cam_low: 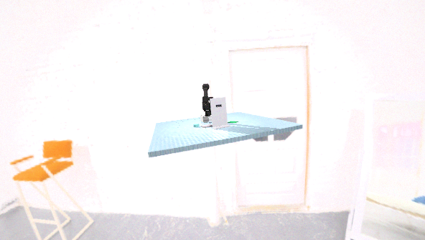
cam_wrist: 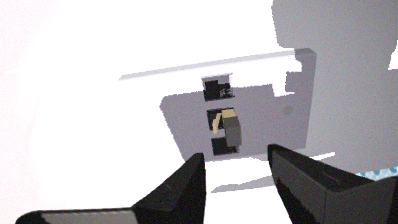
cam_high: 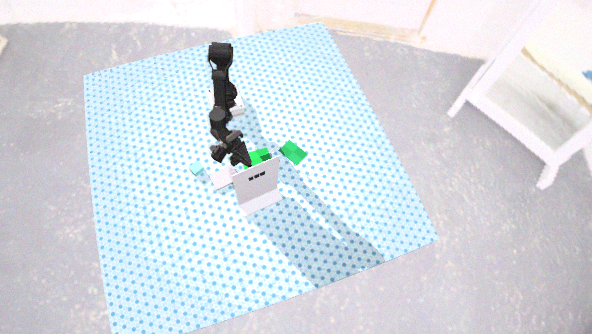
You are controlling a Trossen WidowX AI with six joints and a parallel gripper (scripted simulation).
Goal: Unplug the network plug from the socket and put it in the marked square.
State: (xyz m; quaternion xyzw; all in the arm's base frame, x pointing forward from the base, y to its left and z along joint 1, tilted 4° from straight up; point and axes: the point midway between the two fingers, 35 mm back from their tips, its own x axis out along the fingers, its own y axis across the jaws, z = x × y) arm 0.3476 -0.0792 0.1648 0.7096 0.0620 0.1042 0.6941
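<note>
Right now my gripper tip is 30 mm short of the network plug. The rest, counted from my gripper tip: upright panel (80 mm below, 50 mm ahead); then flat white piece (200 mm below, 90 mm behind, 80 mm to the right); then green square (210 mm below, 90 mm behind, 70 mm to the left).
</note>
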